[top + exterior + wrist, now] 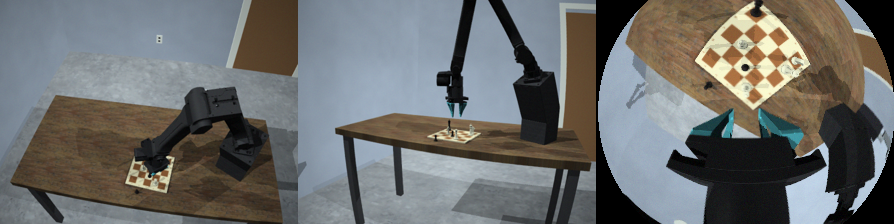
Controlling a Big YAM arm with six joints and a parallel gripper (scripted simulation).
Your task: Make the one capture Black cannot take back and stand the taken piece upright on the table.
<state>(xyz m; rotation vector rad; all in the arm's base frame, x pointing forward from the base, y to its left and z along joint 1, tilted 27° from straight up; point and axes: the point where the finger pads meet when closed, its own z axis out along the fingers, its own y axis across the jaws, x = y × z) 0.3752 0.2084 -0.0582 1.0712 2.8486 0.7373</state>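
My hand is 5 cm short of the chessboard, 7 cm to the left of it and 12 cm above it. The rest, counted from my hand: tall black piece (13 cm ahead, 14 cm to the right, 9 cm below); tall white piece (2 cm behind, 11 cm to the right, 9 cm below).
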